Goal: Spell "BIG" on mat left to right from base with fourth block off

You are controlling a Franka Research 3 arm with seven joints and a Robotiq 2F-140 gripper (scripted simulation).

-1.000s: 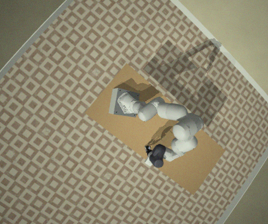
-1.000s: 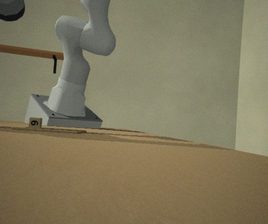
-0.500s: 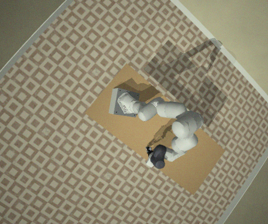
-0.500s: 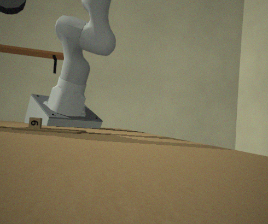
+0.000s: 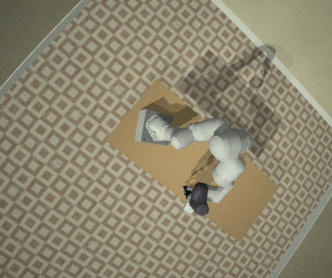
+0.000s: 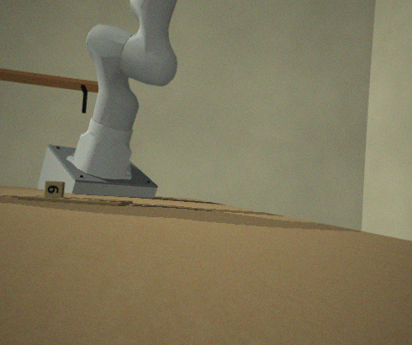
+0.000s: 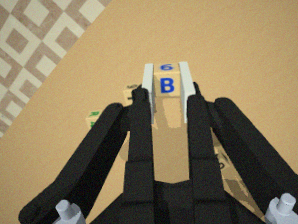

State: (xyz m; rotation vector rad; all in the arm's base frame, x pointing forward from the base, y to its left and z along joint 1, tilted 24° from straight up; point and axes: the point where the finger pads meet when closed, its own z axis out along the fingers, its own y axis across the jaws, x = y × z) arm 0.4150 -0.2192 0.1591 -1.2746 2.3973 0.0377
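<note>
The thin mat lies 26 cm to the left of my hand, 13 cm below it and 3 cm ahead of it.
</note>
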